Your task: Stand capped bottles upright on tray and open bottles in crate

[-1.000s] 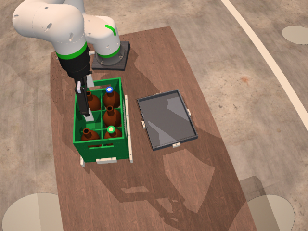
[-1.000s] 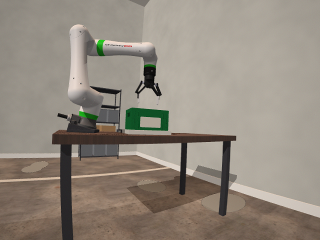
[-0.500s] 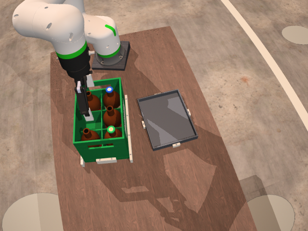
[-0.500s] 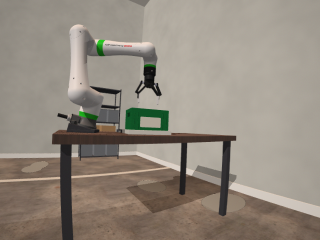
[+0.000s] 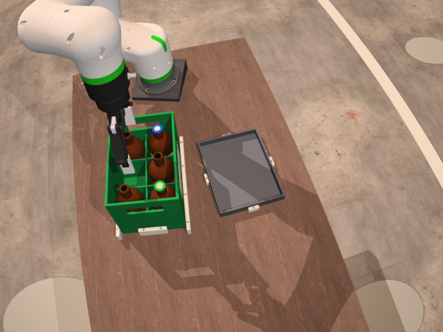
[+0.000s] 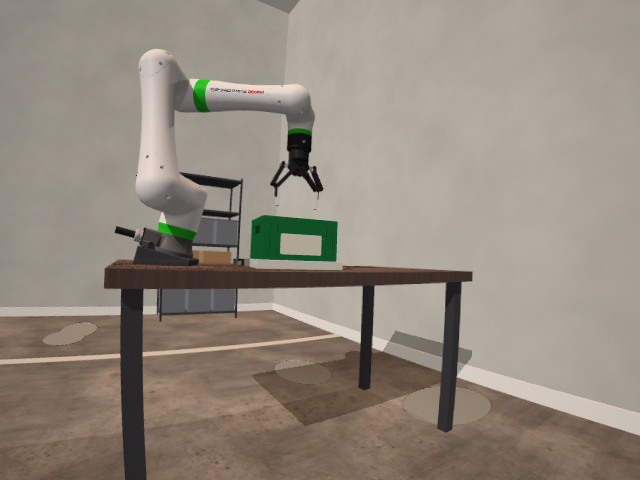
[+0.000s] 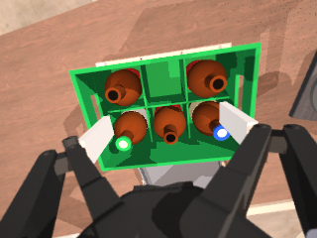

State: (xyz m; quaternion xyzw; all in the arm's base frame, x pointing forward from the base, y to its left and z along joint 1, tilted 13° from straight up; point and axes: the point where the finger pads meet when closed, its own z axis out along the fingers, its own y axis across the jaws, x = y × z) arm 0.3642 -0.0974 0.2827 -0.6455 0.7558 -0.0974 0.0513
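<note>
The green crate is 2 cm to the left of my hand and 15 cm below it. From my hand the other things lie so: grey tray: 2 cm ahead, 28 cm to the left, 22 cm below; then capped brown bottle: 9 cm ahead, 5 cm to the left, 15 cm below.
</note>
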